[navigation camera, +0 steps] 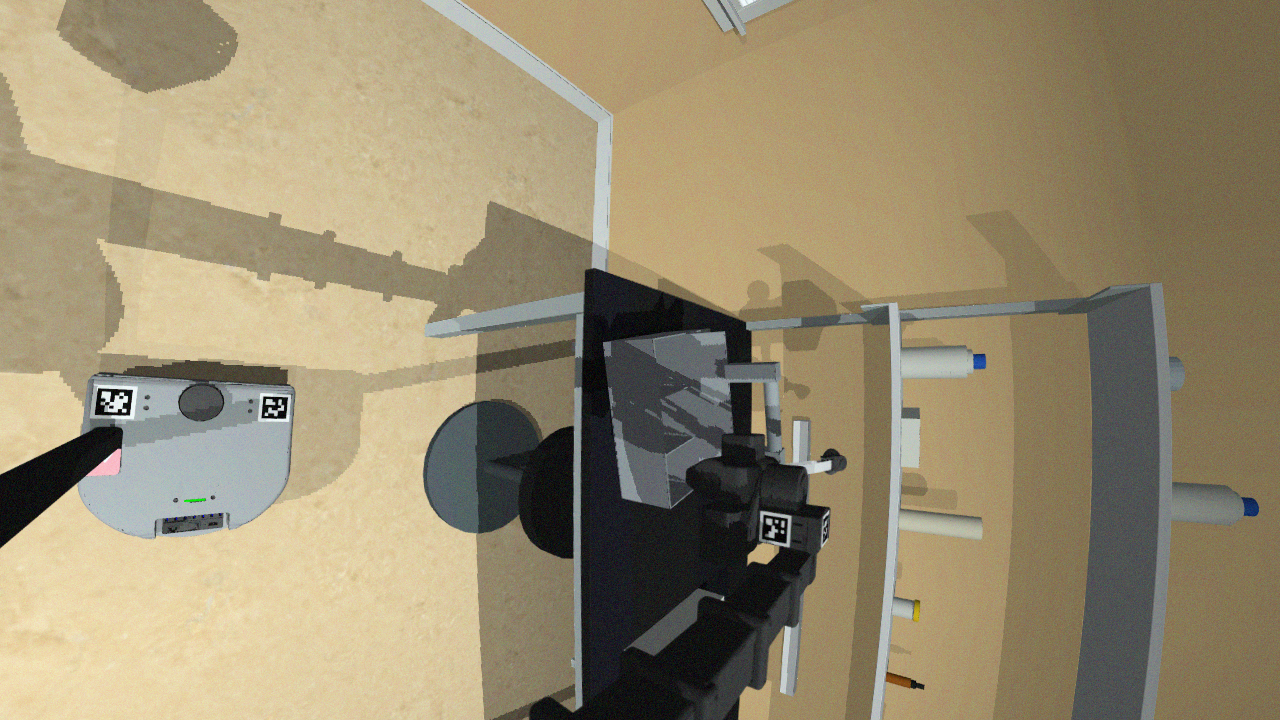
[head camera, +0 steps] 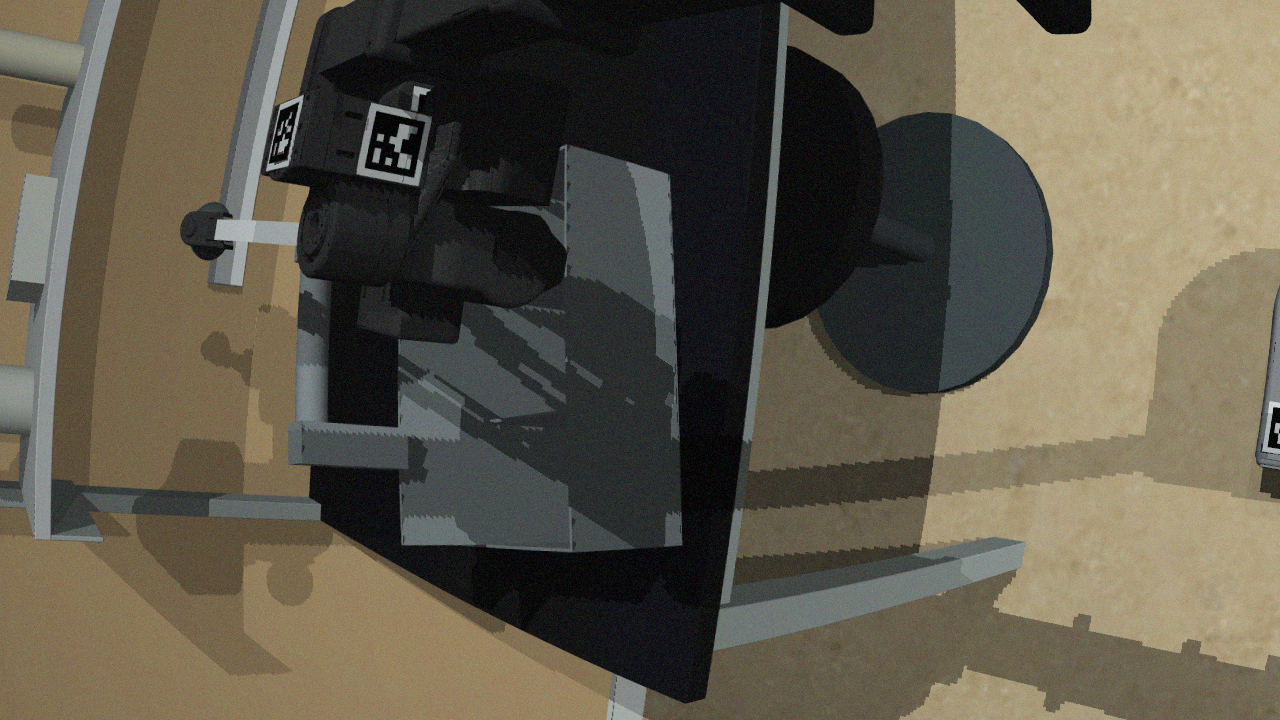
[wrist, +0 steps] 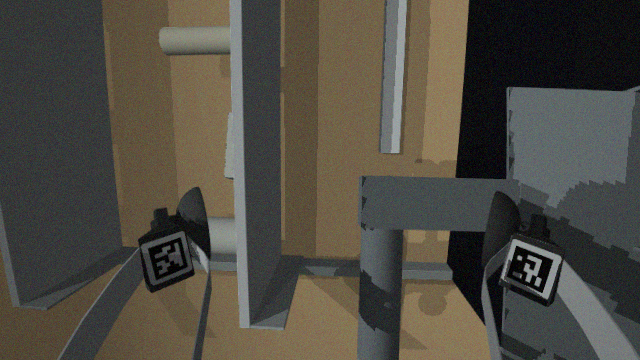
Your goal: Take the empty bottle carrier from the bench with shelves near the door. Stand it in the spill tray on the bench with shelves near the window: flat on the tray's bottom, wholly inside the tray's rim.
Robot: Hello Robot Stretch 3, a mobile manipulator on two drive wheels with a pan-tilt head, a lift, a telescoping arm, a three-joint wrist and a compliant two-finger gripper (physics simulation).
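Places are measured from the robot's base along level axes (x back, y left, z down), in centimetres.
Pixels of known places: gripper, fingertip midpoint: [navigation camera: 786,457] [wrist: 343,215]; robot's base, link origin: [navigation camera: 202,400].
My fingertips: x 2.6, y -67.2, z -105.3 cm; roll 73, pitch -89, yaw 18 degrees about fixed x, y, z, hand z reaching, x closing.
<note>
For each thing: its top centre in the pictures, then the offset to it from my fingertips. "*": a spot on its surface instead. Level surfaces: height alone.
- bottle carrier, top centre: [wrist: 356,322] [head camera: 296,338] [navigation camera: 780,416] dx -6.8, dy +0.3, dz +1.0 cm
- black bench top, surface height: dz +29.0 cm
- flat handle post, top centre: [wrist: 359,200] [navigation camera: 782,458] dx +0.5, dy -1.5, dz +1.0 cm
- light rail, surface spot: [head camera: 255,134] * dx +16.6, dy -57.1, dz +12.1 cm
- stool with a black seat, top centre: [head camera: 736,175] [navigation camera: 583,492] dx +17.1, dy -11.4, dz +56.9 cm
The bottle carrier [head camera: 617,358] [navigation camera: 662,402] [wrist: 565,130] is a grey open box with a raised handle. It stands on the black bench top [head camera: 716,313] [navigation camera: 617,308]. Its round handle bar [head camera: 311,385] [navigation camera: 773,402] [wrist: 380,305] and one flat handle post [wrist: 410,202] show in the wrist view. My gripper [wrist: 343,215] is open, its fingers wide apart on either side of the handle. The right finger overlaps the inner end of the post near the box; contact cannot be told. In the head view my wrist hides part of the carrier. The spill tray does not show in these views.
A shelf [head camera: 53,358] [navigation camera: 891,447] [wrist: 260,150] carries bottles [navigation camera: 935,361] and other small items above the bench. A light rail [head camera: 255,134] [wrist: 393,75] runs below it. A stool with a black seat [head camera: 823,179] [navigation camera: 550,492] stands by the bench, near my base [navigation camera: 192,456].
</note>
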